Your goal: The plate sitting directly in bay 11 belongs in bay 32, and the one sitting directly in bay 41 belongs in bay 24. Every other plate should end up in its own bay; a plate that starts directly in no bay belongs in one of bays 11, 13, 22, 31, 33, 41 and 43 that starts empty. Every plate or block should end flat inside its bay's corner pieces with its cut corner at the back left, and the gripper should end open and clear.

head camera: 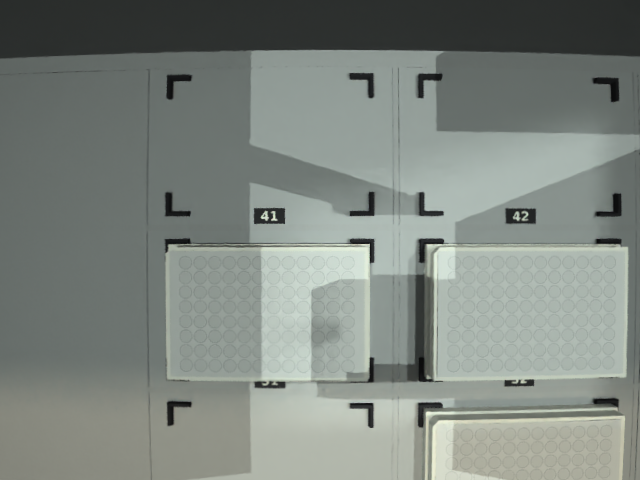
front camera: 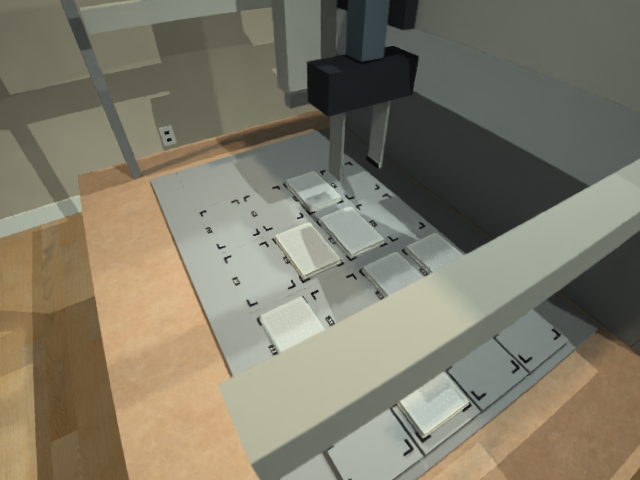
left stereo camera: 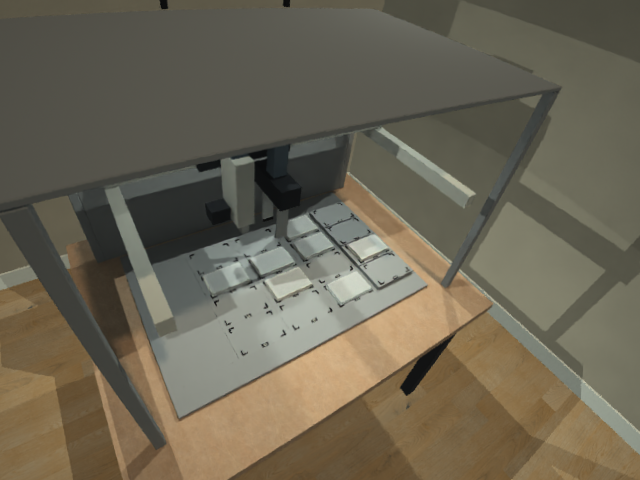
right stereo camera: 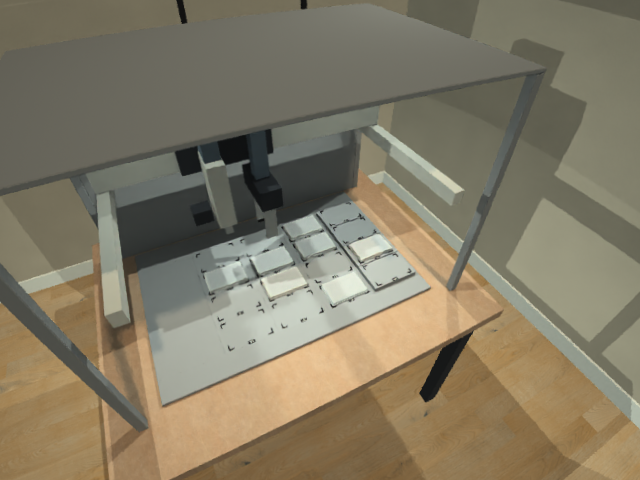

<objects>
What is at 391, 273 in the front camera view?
A clear-topped plate.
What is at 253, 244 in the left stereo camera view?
A bay 42.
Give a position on a bay 42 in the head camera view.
481, 140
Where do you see a bay 41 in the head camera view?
308, 139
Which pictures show my gripper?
The front camera view, the left stereo camera view and the right stereo camera view only.
</objects>
